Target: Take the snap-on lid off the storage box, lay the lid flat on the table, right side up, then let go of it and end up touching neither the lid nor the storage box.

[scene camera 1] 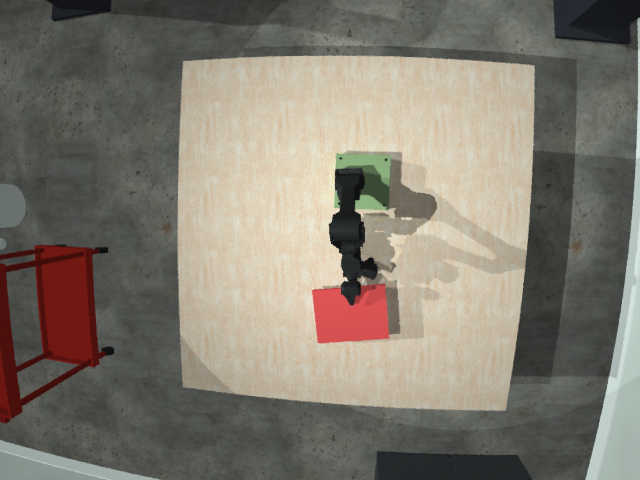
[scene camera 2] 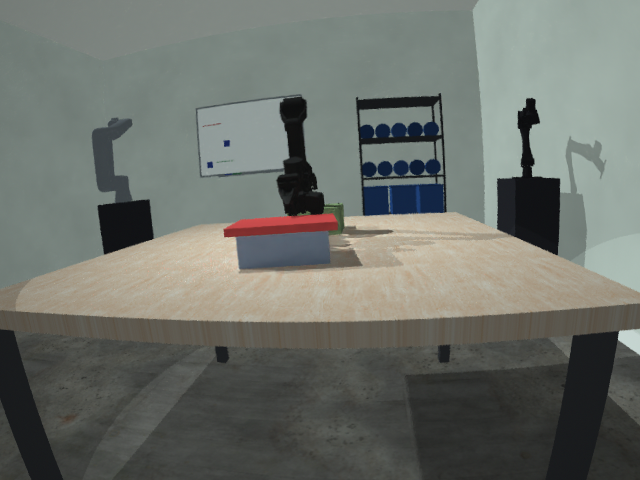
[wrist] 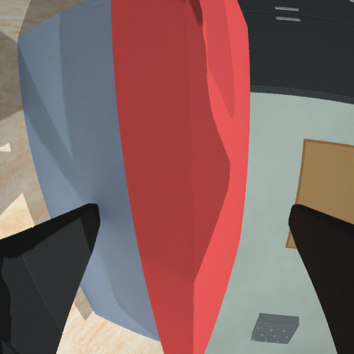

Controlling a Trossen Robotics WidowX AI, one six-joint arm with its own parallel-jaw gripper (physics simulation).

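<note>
A red lid (scene camera 1: 351, 325) (scene camera 2: 284, 225) (wrist: 155, 150) sits level on top of the blue-grey storage box (scene camera 2: 284, 250) (wrist: 90, 150), which stands upright on the table (scene camera 1: 248, 155) (scene camera 2: 439, 294). The lid overhangs the box walls. My gripper (scene camera 1: 352, 300) (wrist: 198, 215) is open and empty, at the lid's arm-side long edge. In the wrist view, the edge lies between the spread fingers: the left finger is over the box wall and the right finger is on the lid's top side. I cannot tell whether either finger touches. In the scene camera 2 view, the fingertips are hidden behind the lid.
A green block (scene camera 1: 376, 165) (scene camera 2: 338, 217) stands under the arm's base end, beyond the box. Off the table are a red frame-like stand (scene camera 1: 67, 304), a shelf rack (scene camera 2: 442, 155), and a black pedestal (scene camera 2: 532, 211) with another arm on it.
</note>
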